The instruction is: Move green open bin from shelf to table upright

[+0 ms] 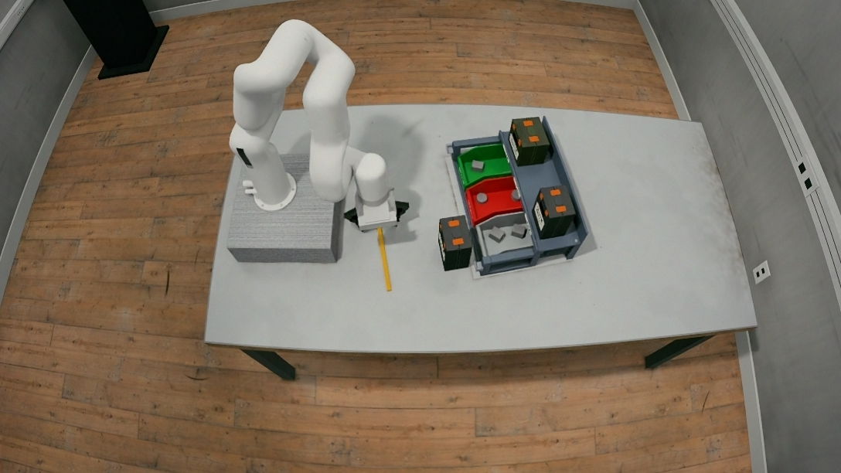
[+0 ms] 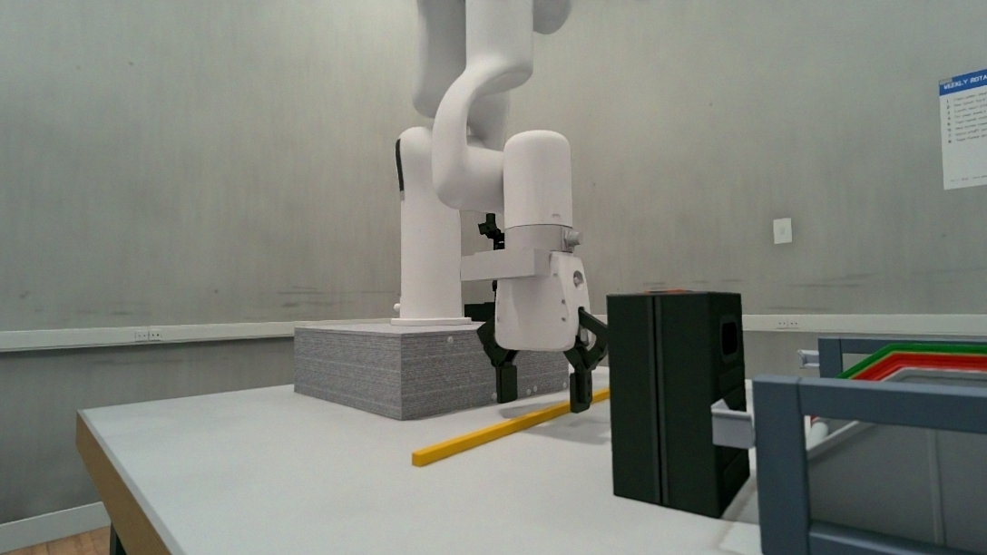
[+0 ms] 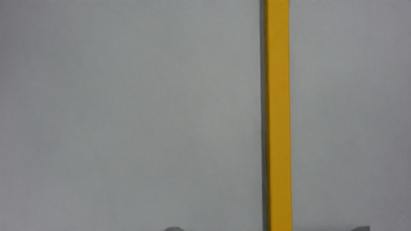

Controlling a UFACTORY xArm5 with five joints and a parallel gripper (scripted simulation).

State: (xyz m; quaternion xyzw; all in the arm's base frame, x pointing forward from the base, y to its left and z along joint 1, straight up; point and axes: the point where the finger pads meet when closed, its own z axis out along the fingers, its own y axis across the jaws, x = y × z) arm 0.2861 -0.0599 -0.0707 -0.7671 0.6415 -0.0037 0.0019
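The yellow bar lies 20 mm below my hand. Also, from my hand: green open bin (310 mm ahead, 170 mm to the left, 20 mm above); then black case (200 mm ahead, 80 mm to the right, 40 mm above); then red bin (330 mm ahead, 60 mm to the left, 20 mm above).
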